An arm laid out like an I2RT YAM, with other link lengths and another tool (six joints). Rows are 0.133 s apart.
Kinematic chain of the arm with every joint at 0, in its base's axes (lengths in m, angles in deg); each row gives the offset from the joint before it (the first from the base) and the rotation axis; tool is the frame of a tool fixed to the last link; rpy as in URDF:
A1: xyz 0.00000 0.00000 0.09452 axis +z
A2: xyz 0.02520 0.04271 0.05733 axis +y
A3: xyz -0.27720 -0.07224 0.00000 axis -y
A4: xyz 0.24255 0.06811 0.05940 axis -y
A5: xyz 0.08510 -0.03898 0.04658 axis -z
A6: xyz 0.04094 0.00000 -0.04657 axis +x
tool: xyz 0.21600 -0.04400 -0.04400 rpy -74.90 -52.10 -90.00
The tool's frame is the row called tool.
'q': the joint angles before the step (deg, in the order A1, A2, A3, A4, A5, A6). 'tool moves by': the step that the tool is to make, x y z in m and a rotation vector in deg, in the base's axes. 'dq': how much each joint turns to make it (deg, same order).
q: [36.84, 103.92, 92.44, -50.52, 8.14, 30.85]
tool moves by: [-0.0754, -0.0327, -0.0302, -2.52, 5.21, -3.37]
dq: [2.98, -8.81, -15.03, -0.43, 1.51, 6.36]
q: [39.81, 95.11, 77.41, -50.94, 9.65, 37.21]
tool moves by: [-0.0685, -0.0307, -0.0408, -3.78, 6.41, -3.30]
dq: [3.08, -3.92, -12.04, -0.34, 0.54, 6.60]
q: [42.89, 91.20, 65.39, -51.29, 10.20, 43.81]
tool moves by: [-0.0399, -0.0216, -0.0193, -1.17, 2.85, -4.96]
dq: [1.14, -3.44, -7.67, 0.23, 0.06, 6.30]
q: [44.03, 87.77, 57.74, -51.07, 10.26, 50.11]
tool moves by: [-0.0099, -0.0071, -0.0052, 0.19, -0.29, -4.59]
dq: [0.05, -1.72, -2.81, 0.57, 0.76, 4.66]
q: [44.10, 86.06, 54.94, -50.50, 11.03, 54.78]
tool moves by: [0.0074, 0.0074, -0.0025, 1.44, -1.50, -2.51]
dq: [-0.14, 0.21, -0.33, 2.16, 0.38, 2.38]
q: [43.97, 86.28, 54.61, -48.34, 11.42, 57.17]
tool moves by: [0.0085, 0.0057, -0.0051, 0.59, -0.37, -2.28]
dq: [-0.68, 2.03, 0.73, 1.65, 0.11, 1.64]
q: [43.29, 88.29, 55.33, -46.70, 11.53, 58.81]
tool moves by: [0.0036, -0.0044, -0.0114, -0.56, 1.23, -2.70]
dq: [-1.77, 2.82, 0.07, 1.27, -0.25, 1.01]
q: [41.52, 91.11, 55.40, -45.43, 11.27, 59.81]
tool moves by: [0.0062, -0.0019, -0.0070, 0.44, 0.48, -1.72]
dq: [-1.86, 1.58, -0.01, 1.52, -0.66, -0.04]
